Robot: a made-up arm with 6 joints.
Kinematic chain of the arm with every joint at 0, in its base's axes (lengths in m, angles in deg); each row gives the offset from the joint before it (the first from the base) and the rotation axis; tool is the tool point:
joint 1: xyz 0 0 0.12 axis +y
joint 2: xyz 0.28 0 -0.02 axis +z
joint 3: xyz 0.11 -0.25 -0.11 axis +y
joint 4: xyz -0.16 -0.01 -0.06 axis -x
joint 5: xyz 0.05 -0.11 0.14 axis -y
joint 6: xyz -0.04 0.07 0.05 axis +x
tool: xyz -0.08 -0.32 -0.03
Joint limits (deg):
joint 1: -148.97..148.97
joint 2: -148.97..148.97
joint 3: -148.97..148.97
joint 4: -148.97..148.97
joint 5: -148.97..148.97
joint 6: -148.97..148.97
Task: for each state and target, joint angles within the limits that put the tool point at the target. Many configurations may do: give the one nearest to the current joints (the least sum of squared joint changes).
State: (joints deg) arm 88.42 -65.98 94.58 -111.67 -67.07 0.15
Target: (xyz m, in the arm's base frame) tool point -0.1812 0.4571 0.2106
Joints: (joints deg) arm 93.52 -101.71 75.24 -105.74 -64.54 -14.79
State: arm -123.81 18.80 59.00 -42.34 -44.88 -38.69
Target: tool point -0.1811 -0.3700 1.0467
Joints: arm -107.08 44.50 64.10 -38.13 -47.74 -50.90
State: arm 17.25 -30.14 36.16 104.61 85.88 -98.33
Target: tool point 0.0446 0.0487 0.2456
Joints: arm 36.53 -24.18 31.80 107.87 70.59 -83.21
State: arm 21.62 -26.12 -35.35 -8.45 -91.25 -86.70
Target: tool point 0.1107 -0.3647 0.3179
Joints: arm 9.63 -39.69 -43.38 -7.67 -75.00 -83.67
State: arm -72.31 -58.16 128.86 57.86 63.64 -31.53
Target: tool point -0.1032 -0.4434 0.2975
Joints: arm -60.31 -84.18 95.61 78.39 66.69 -32.21
